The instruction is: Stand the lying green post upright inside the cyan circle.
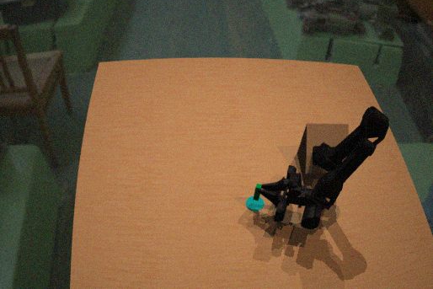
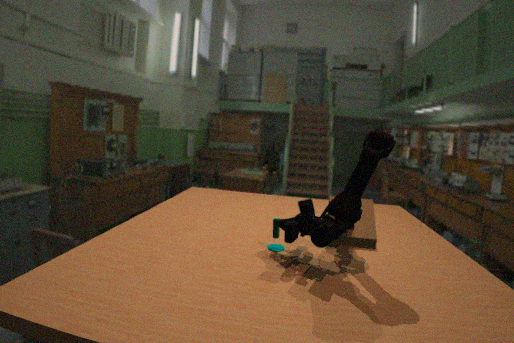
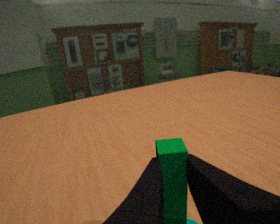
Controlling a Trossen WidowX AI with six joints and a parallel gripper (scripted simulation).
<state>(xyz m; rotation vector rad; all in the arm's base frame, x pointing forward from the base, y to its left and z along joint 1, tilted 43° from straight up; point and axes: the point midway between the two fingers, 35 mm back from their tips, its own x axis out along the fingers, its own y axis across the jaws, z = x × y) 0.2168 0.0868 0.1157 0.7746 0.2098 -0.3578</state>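
The cyan circle is 90 mm below my gripper tip. From my gripper tip the other things lie so: green post (20 mm below).
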